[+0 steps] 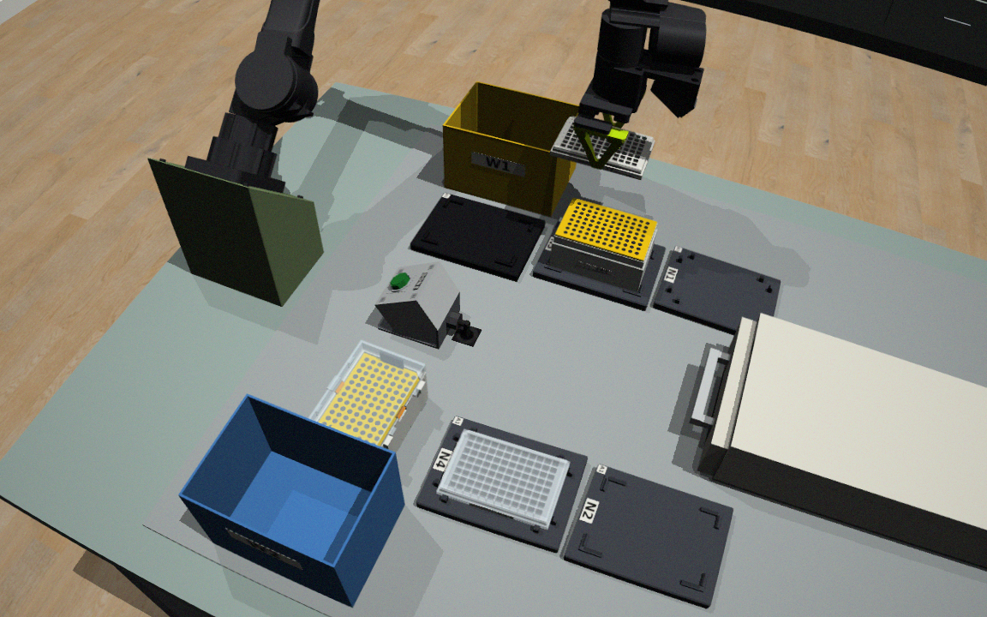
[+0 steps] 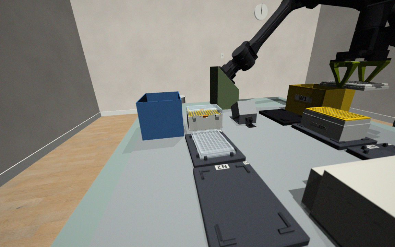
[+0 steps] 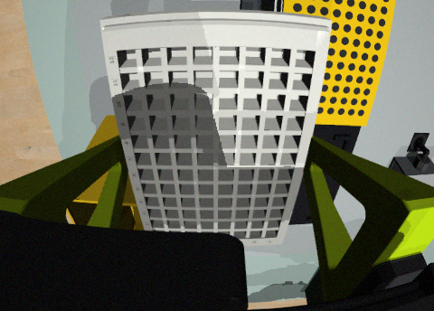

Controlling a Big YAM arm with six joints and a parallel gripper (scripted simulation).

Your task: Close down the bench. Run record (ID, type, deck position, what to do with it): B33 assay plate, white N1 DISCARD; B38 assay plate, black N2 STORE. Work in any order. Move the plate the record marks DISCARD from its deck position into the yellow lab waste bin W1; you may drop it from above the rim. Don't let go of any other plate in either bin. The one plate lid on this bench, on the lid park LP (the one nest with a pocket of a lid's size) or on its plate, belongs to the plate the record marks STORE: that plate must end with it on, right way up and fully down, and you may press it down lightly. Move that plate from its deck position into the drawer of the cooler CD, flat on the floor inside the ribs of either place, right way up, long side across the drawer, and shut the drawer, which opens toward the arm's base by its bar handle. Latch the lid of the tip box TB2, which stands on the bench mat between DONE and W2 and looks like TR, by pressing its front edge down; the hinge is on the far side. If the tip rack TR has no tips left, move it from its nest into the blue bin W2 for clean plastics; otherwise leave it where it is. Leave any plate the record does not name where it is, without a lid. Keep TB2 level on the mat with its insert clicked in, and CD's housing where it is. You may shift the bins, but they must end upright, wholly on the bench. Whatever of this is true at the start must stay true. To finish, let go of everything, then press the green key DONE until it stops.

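My gripper is now 150 mm past the yellow bin W1, 50 mm to the right of it and 110 mm above it. Round my hand: nest N3: 40 mm ahead, 80 mm to the right, 140 mm below; white assay plate: right at my hand; tip rack TR: 30 mm ahead, 90 mm to the right, 90 mm below.
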